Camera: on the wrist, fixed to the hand. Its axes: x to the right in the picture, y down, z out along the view.
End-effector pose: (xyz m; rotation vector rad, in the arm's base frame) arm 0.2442 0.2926 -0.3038 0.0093 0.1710 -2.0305
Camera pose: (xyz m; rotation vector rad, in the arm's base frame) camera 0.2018 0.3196 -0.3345 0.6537 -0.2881 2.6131
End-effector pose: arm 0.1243 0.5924 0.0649 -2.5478 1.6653 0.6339
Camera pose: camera 0.1758 0.6051 0.0906 -2.6928 -0.6720 0.9323
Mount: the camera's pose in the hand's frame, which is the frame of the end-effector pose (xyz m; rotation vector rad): -0.0024 -0.0460 -0.0367 -0.3206 -0.2989 -1.5485
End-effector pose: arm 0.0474 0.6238 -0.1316 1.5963 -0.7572 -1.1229
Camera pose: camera 0.0782 0.6534 -0.1722 1.6199 0.7197 -2.4027
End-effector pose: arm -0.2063 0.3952 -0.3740 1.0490 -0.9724 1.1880
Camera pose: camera -0.1596 0.4272 -0.3902 1.2687 -0.2825 -0.3899
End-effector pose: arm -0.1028 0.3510 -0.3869 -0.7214 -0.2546 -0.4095
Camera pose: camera -0.1223 0.2954 -0.3875 -0.7843 -1.0524 -1.8447
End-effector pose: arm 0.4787 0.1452 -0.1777 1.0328 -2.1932 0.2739
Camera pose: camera 0.5322 0.1328 -0.1565 2.2417 -1.0068 -0.9222
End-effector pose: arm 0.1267 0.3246 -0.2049 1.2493 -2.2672 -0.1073
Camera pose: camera 0.1808 0.3073 -0.1894 2.5242 -0.8582 -1.1699
